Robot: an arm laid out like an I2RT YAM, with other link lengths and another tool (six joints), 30 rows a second.
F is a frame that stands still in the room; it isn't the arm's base.
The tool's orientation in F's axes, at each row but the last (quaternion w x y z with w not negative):
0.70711, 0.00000, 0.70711, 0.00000
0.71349, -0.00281, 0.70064, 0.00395
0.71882, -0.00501, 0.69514, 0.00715
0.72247, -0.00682, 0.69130, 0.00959
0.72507, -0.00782, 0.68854, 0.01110
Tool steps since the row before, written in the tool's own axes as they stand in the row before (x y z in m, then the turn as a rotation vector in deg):
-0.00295, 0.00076, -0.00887, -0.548, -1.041, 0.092
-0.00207, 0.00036, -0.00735, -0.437, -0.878, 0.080
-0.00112, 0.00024, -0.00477, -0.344, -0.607, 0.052
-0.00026, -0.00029, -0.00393, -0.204, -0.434, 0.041
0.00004, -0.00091, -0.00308, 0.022, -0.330, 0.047
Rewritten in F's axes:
-0.00887, 0.00076, 0.00295, 0.092, -1.041, 0.548
-0.00739, 0.00029, 0.00194, 0.080, -0.878, 0.437
-0.00481, 0.00015, 0.00096, 0.051, -0.607, 0.344
-0.00393, -0.00038, 0.00009, 0.042, -0.434, 0.204
-0.00305, -0.00099, -0.00020, 0.057, -0.329, -0.021

